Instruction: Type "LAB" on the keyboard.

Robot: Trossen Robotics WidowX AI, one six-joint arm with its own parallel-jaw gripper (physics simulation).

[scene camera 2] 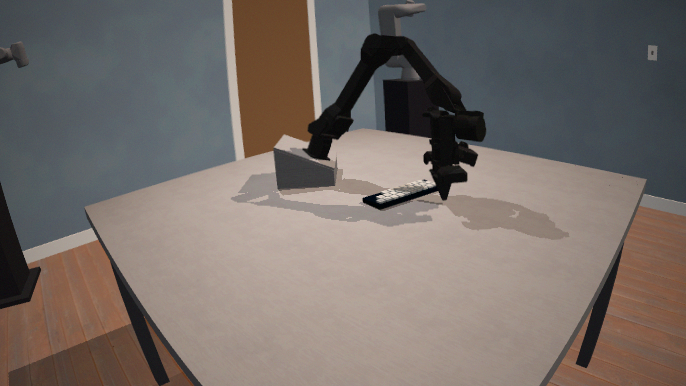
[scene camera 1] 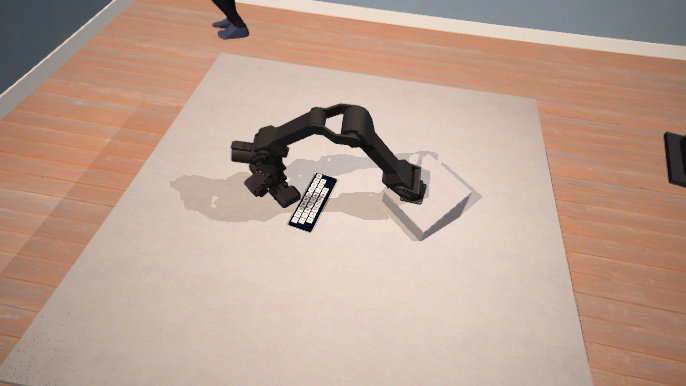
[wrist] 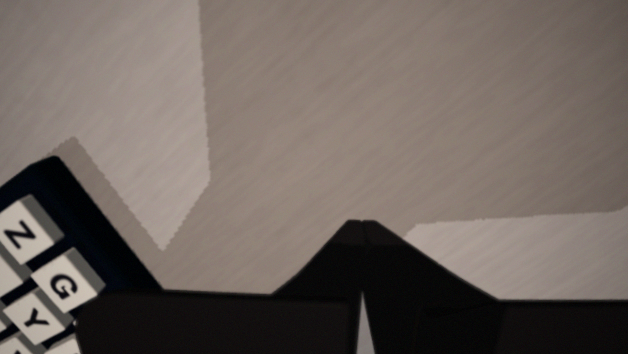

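Seen in the pictures: gripper, fingertip midpoint: (scene camera 2: 444, 199) (scene camera 1: 276, 199) (wrist: 360, 234); arm's base, link origin: (scene camera 2: 316, 154) (scene camera 1: 413, 192).
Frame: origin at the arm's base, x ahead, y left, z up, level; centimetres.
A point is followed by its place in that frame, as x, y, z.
The keyboard (scene camera 1: 313, 202) @(26.7, 11.7, -5.9) (scene camera 2: 402, 193) @(29.9, 7.9, -5.5) (wrist: 95, 235) @(30.3, 18.5, -6.4) is a dark blue slab with white letter keys, lying flat on the table. In the wrist view its corner shows at the lower left, with the Z key (wrist: 21, 235) @(28.8, 19.6, -5.7), the G key (wrist: 64, 286) @(28.8, 17.6, -5.7) and the Y key (wrist: 36, 320) @(27.0, 17.0, -5.7). No L, A or B can be read there; my dark finger body hides part of the keyboard. My gripper (scene camera 2: 444, 198) @(37.6, 14.9, -6.6) (wrist: 360, 234) @(37.6, 14.9, -6.6) is shut and empty, pointing down. Its tips are low, beside the keyboard's long edge, over the table. Whether they touch anything is unclear.
The arm's base stands on a grey sloped block (scene camera 1: 440, 200) @(-7.9, 0.7, 1.5) (scene camera 2: 305, 170) @(4.3, -5.7, -2.5) on the grey table (scene camera 1: 310, 310) @(12.9, 41.6, -7.4) (scene camera 2: 350, 290) @(57.0, -23.3, -7.4). The arm arches over from it to the keyboard's far side. A person's feet (scene camera 1: 233, 31) show on the floor beyond the table.
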